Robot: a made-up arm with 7 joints.
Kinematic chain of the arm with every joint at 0, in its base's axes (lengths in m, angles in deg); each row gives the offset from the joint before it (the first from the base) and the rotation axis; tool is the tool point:
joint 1: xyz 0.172 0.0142 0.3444 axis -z
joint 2: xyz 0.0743 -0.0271 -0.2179 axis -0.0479 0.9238 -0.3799
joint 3: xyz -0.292 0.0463 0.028 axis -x
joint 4: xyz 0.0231 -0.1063 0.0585 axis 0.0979 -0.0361 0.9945
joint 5: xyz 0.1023 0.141 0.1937 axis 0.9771 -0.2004 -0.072
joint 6: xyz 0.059 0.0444 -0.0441 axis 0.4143 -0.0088 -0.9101
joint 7: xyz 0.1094 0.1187 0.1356 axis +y
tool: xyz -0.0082 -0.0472 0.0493
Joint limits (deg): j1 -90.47..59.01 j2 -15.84..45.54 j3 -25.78..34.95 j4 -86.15..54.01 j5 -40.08..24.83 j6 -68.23..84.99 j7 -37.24..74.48
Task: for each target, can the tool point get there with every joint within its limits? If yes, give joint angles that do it. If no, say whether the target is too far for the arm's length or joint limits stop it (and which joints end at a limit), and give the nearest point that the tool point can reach.
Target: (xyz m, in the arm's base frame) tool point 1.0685 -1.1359 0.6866
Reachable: no: too far | nearest point 0.4788 -0.3793 0.4752 | short by 0.982 m
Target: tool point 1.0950 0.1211 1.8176
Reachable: no: too far | nearest point 0.5027 0.0599 0.7369 | short by 1.234 m
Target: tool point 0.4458 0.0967 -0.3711
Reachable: no: joint limits stop it (at a limit: joint 2, joint 3, joint 5, joint 7) | nearest point 0.4369 0.0940 0.0745 | short by 0.446 m
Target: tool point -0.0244 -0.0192 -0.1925
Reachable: no: joint limits stop it (at a limit: joint 2, joint 3, joint 5, joint 6, joint 7) | nearest point -0.1399 -0.0388 0.0424 | short by 0.262 m
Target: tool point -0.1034 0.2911 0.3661
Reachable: yes | joints -51.16 26.52 15.70 16.85 -29.60 -34.70 -20.49
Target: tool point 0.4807 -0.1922 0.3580
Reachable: yes | joints 33.69 32.70 14.61 -39.71 -27.33 15.97 -3.45
